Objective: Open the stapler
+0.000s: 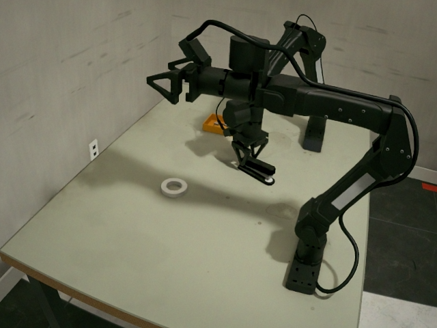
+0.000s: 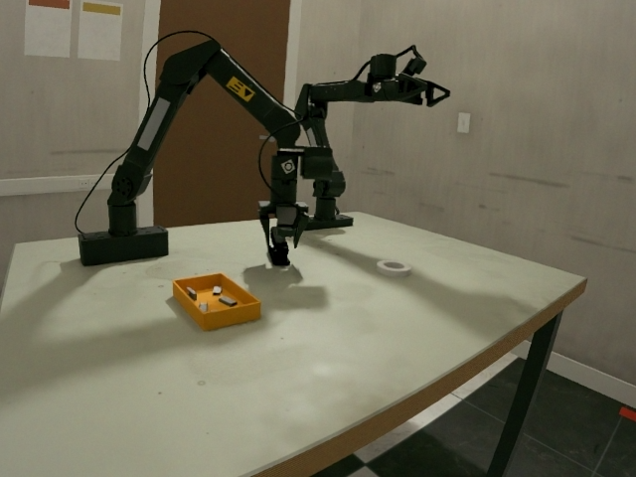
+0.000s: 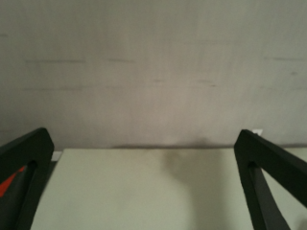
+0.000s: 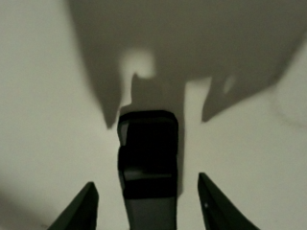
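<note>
Now: right hand 3 cm past the stapler, 2 cm to the right of it and 1 cm above it. From my right hand the other things lie so: stapler cover: 3 cm behind, 2 cm to the left; then orange tray: 25 cm to the right, 13 cm ahead, 3 cm below; then white tape ring: 19 cm ahead, 16 cm to the left, 3 cm below.
The stapler cover is 38 cm below my left hand, 29 cm to the right of it and 20 cm behind it. Also, from my left hand: stapler 39 cm below, 29 cm to the right, 20 cm behind; orange tray 56 cm to the right, 41 cm below, 4 cm behind; white tape ring 41 cm below, 15 cm to the right, 2 cm ahead.
</note>
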